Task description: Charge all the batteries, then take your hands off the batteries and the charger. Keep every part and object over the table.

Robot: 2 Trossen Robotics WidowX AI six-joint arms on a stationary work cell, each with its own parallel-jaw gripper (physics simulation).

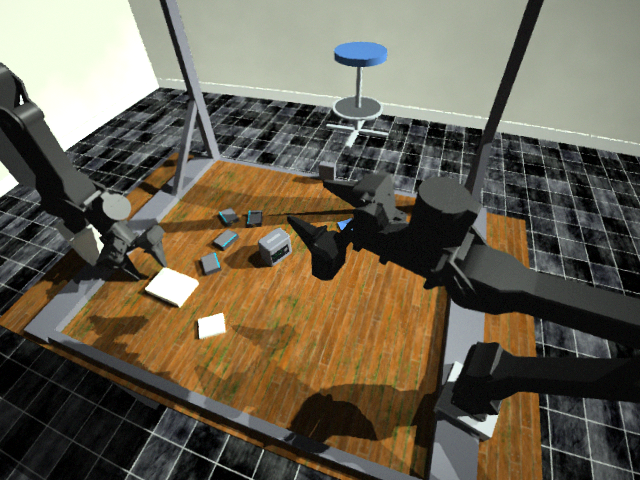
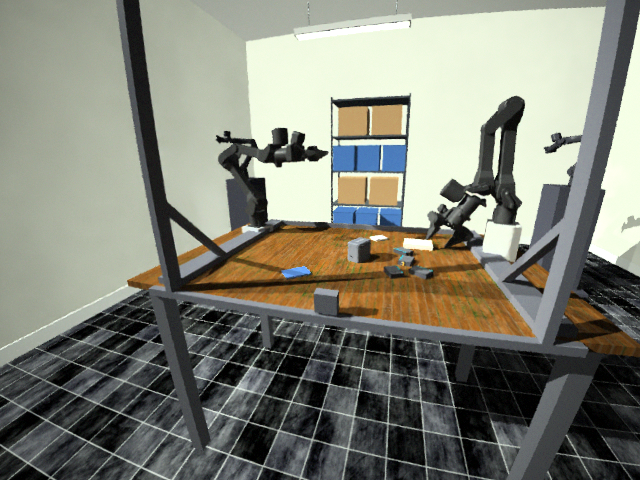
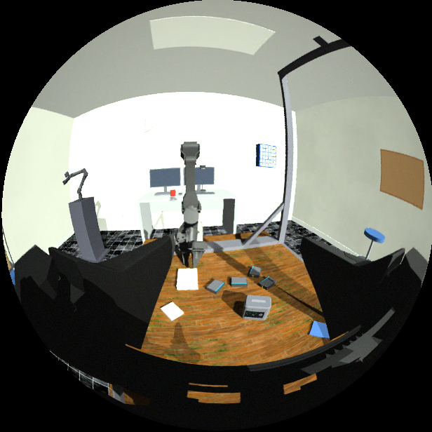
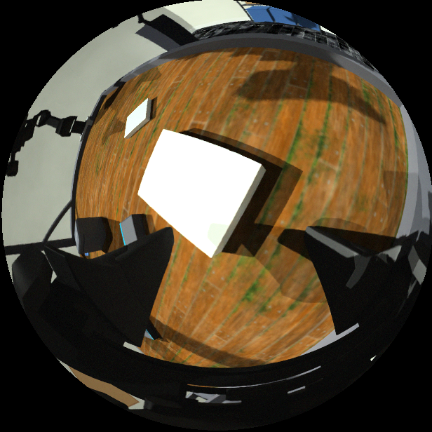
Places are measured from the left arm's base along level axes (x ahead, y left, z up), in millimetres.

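Pixels of known places: left gripper, between the fingertips: (image 1: 306,199) (image 2: 322,152); right gripper, between the fingertips: (image 1: 152,273) (image 2: 435,243); left arm's base, origin of its link: (image 1: 472,397) (image 2: 257,225); right arm's base, origin of its link: (image 1: 80,221) (image 2: 503,223).
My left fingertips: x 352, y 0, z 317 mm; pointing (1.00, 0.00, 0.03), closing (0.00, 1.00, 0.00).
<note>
For each thing: its top centre in the pictures, then the offset to it from my left fingertips.
- grey charger, centre of its top: (image 1: 273,238) (image 2: 359,240) 189 mm ahead, 94 mm right, 284 mm down
- large white block, centre of its top: (image 1: 170,284) (image 2: 418,242) 343 mm ahead, 133 mm left, 332 mm down
- blue flat piece, centre of its top: (image 2: 296,271) 68 mm ahead, 290 mm right, 344 mm down
- grey block, centre of its top: (image 2: 326,291) (image 1: 327,164) 250 mm ahead, 436 mm right, 291 mm down
The grey charger (image 1: 275,246) (image 2: 358,250) (image 3: 257,307) (image 4: 92,234) stands upright on the table. Several dark grey batteries with cyan edges lie apart beside it: one (image 1: 210,263) (image 3: 215,286) (image 4: 134,230) nearest the white block, one (image 1: 225,239) (image 3: 239,281), one (image 1: 228,217) (image 3: 255,271) and one (image 1: 254,218) (image 3: 267,282). My right gripper (image 1: 152,272) (image 2: 437,242) (image 3: 189,266) (image 4: 242,234) is open and empty, low beside the large white block. My left gripper (image 1: 306,199) (image 2: 325,152) (image 3: 240,243) is open and empty, high above the table. The charger's slots cannot be made out.
A large white block (image 1: 172,286) (image 2: 417,243) (image 4: 200,185) and a smaller white one (image 1: 211,326) (image 4: 137,118) lie on the table. A blue flat piece (image 2: 296,271) (image 3: 319,330) lies beyond the charger. A grey block (image 2: 326,301) stands at the frame's edge. Frame posts rise at the table's corners.
</note>
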